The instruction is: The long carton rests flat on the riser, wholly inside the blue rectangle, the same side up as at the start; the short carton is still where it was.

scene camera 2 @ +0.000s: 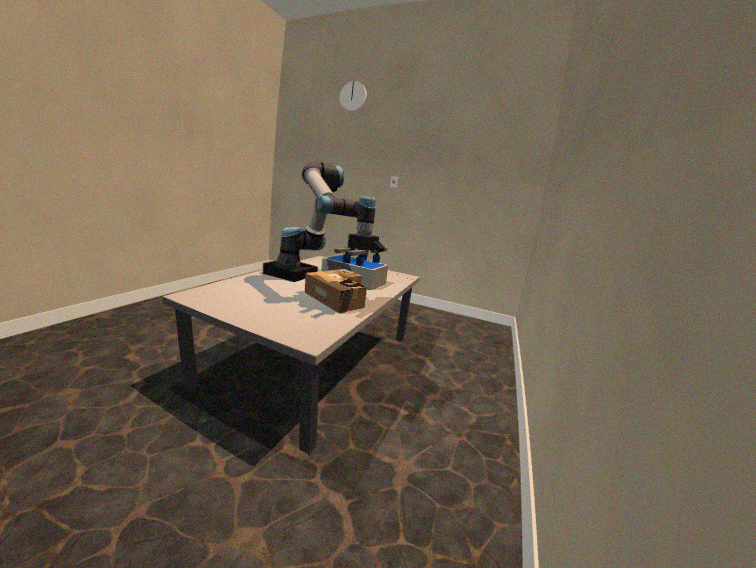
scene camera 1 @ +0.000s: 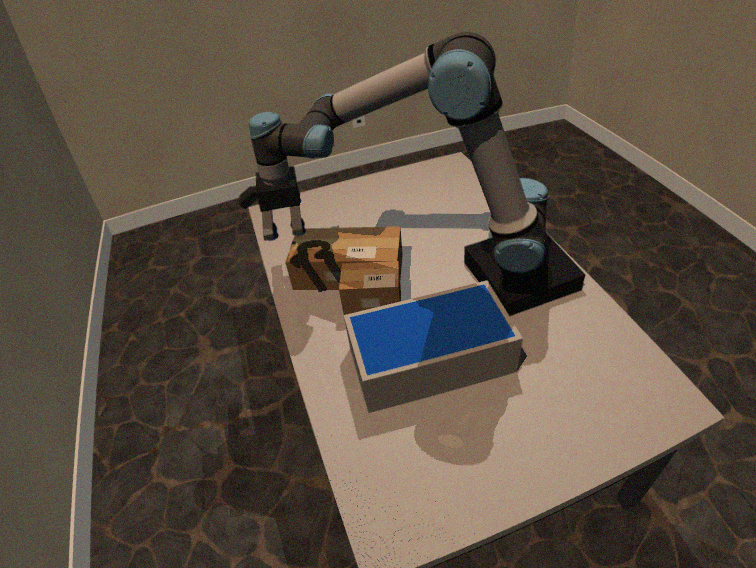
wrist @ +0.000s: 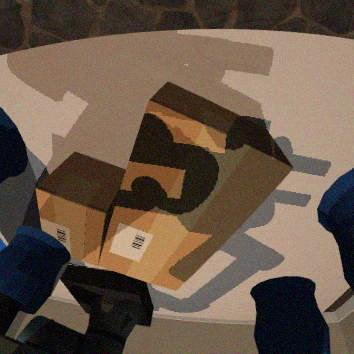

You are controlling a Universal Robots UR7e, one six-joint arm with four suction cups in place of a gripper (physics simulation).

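Pixels of known places: hand at its tool point: (scene camera 2: 361, 262) (scene camera 1: 283, 218) (wrist: 160, 234); arm's base at its link origin: (scene camera 2: 288, 265) (wrist: 115, 307).
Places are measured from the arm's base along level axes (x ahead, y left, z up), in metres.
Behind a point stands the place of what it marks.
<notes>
The long carton (scene camera 1: 372, 236) @[x 0.383, y -0.139, z 0.045 m] (scene camera 2: 333, 295) @[x 0.544, y -0.233, z 0.007 m] (wrist: 162, 227) @[x 0.475, y -0.124, z 0.045 m] lies flat on the table, its labelled face up. The short carton (scene camera 1: 366, 270) @[x 0.425, y 0.001, z 0.045 m] (wrist: 82, 177) @[x 0.496, y 0.008, z -0.004 m] lies close along one of its long sides, towards the riser; in scene camera 2 it is mostly hidden. The riser (scene camera 1: 443, 378) @[x 0.320, y 0.350, z -0.005 m] (scene camera 2: 374, 279) @[x 0.505, y 0.191, z -0.001 m] stands beside the short carton, and the blue rectangle (scene camera 1: 391, 335) @[x 0.412, y 0.252, z 0.060 m] on its top is bare. My gripper (scene camera 1: 283, 232) @[x 0.612, y -0.134, z 0.164 m] (scene camera 2: 361, 260) is open: its suction cups hang in the air above the table, near the long carton's outer end, with no carton on them. Four blue cups frame the wrist view.
The black robot base (scene camera 1: 562, 280) @[x -0.073, y 0.132, z -0.005 m] (scene camera 2: 275, 268) @[x -0.009, y -0.095, z -0.008 m] stands on the table (scene camera 1: 580, 390) @[x 0.015, y 0.433, z -0.060 m] (scene camera 2: 244, 305) @[x 0.255, y -0.500, z -0.060 m] beside the riser, opposite the edge near the long carton's outer end. The upper arm (scene camera 1: 491, 158) @[x 0.158, y 0.146, z 0.399 m] rises from it, with the forearm (scene camera 1: 381, 88) @[x 0.330, y -0.088, z 0.488 m] reaching over the table. A wall stands behind.
</notes>
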